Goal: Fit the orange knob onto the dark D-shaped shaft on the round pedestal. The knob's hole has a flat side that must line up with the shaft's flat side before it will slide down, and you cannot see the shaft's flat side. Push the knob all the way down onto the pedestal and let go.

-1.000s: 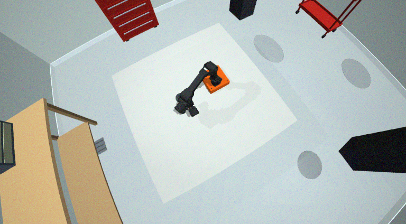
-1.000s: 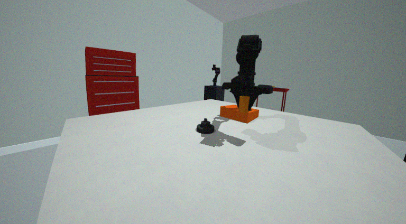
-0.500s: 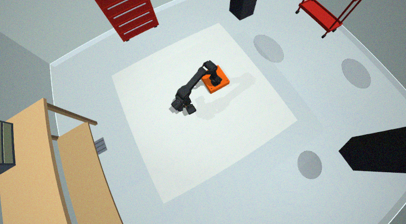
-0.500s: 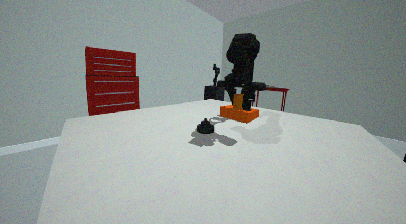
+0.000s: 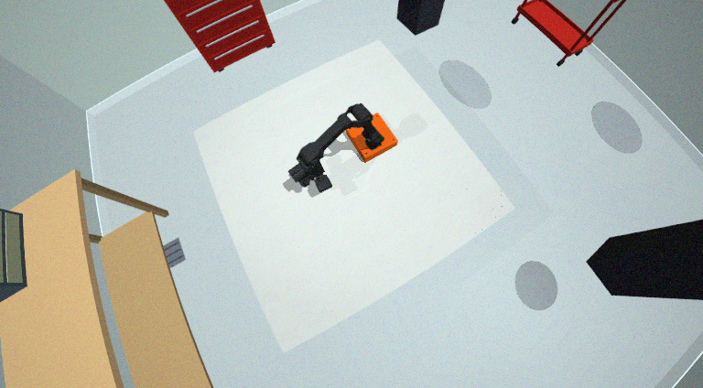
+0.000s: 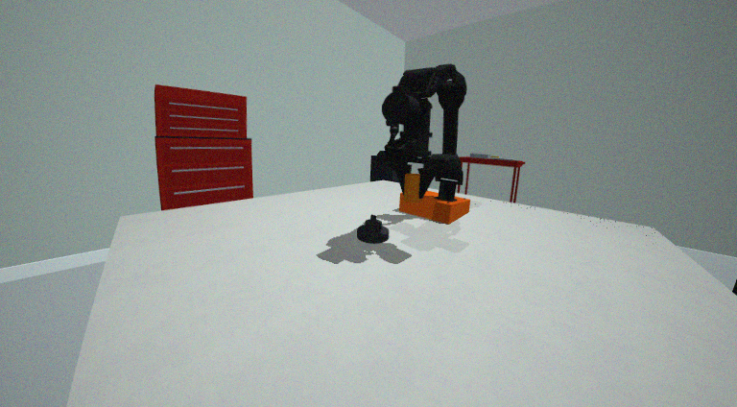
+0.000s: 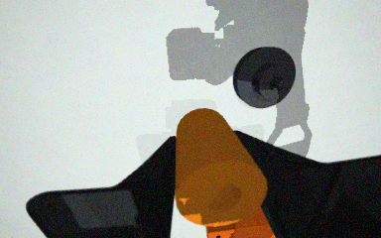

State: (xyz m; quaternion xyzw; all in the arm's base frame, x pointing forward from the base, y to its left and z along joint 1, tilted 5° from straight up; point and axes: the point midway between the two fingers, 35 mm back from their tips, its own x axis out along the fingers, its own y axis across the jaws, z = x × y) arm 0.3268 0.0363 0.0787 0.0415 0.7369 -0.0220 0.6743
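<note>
Right now my gripper tip is 110 mm to the left of the pedestal, 100 mm above it and 10 mm short of it. The rest, counted from my gripper tip: orange knob 20 mm above.
</note>
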